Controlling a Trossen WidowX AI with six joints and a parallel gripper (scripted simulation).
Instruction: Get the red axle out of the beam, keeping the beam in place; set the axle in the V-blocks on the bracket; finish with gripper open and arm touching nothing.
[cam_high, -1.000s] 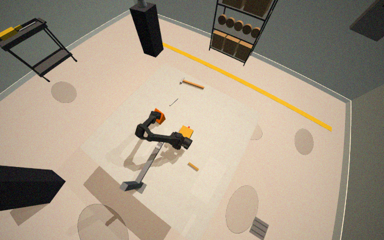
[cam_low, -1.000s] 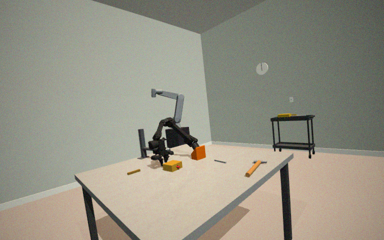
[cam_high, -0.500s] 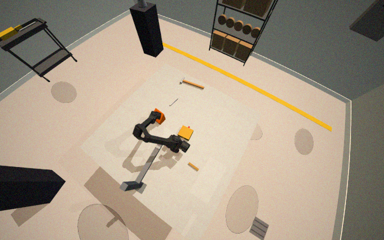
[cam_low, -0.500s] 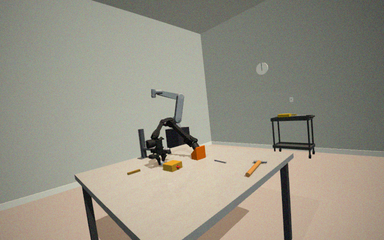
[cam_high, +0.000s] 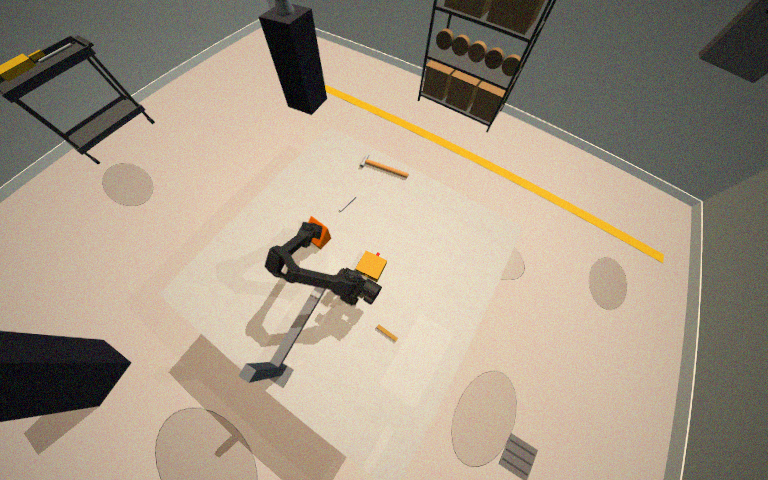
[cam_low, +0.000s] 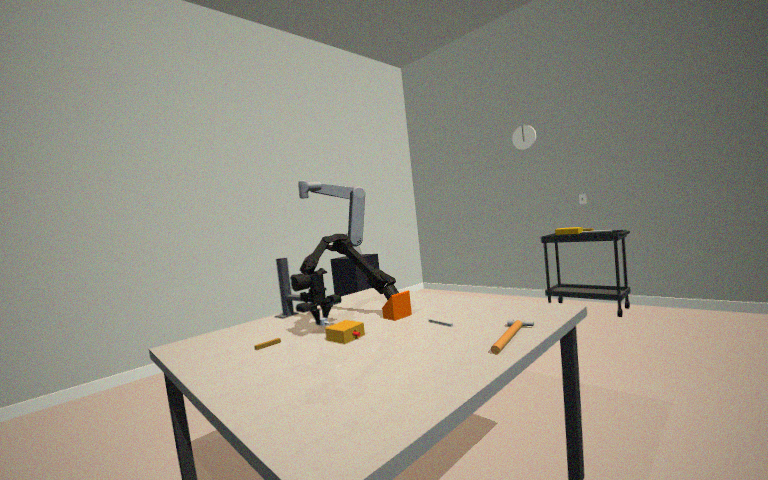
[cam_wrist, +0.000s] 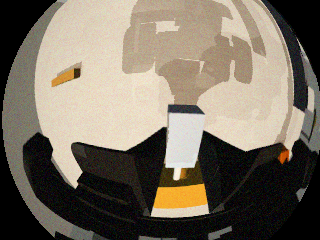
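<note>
The yellow beam is 13 cm to the left of my gripper tip and 2 cm below it. From my gripper tip the other things lie so: short wooden stick: 19 cm ahead, 10 cm to the right, 3 cm below.
</note>
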